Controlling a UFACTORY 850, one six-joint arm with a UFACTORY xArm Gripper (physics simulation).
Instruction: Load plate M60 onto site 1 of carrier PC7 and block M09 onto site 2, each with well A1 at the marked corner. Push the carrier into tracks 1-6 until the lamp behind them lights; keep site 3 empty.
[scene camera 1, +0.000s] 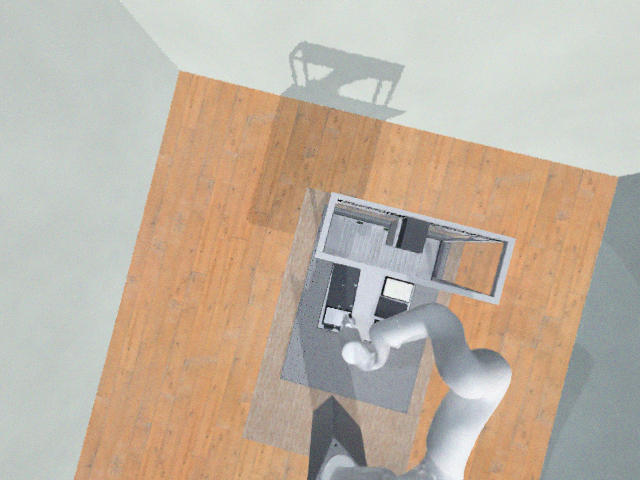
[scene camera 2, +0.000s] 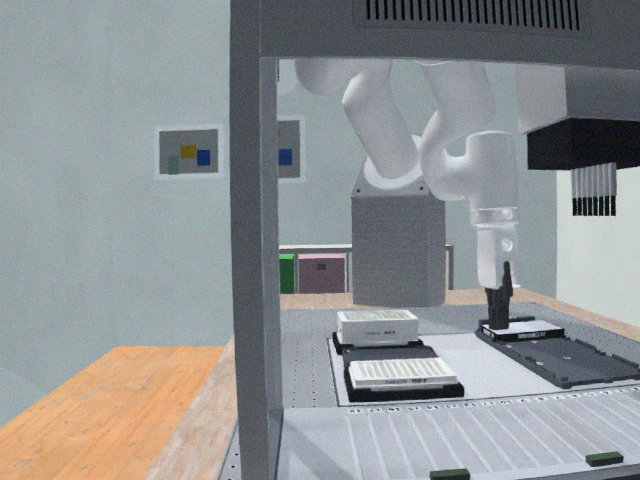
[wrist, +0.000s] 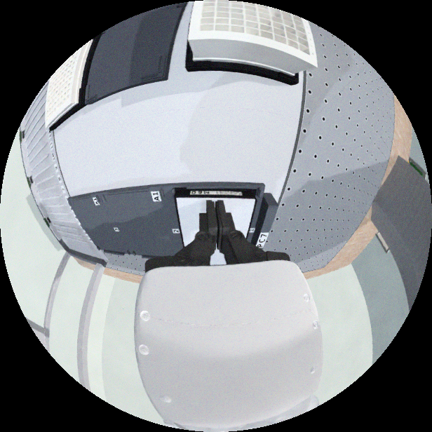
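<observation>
Plate M60 (scene camera 1: 334, 316) (scene camera 2: 537, 327) (wrist: 190, 212), white on top with a dark labelled side, lies at site 1 of the dark carrier PC7 (scene camera 1: 343, 286) (scene camera 2: 578, 359) (wrist: 135, 215). Bare carrier surface shows at sites 2 and 3. The A1 mark beside site 2 shows in the wrist view. My gripper (scene camera 2: 498, 327) (wrist: 213, 211) is shut and empty, its fingertips at or just over the plate's top; contact is unclear. A tall white block (scene camera 2: 377, 330) (wrist: 250, 50) and a low white block (scene camera 1: 398, 289) (scene camera 2: 400, 372) (wrist: 62, 95) stand apart from PC7; I cannot read which is M09.
The numbered track deck (scene camera 2: 408, 439) (wrist: 37, 130) lies beyond the carrier, inside the grey machine frame (scene camera 1: 323, 232) (scene camera 2: 248, 232). A pipetting head (scene camera 2: 594, 191) hangs over the right side. The white blocks stand on a second dark carrier (scene camera 2: 387, 352) (wrist: 132, 45). No lit lamp is discernible.
</observation>
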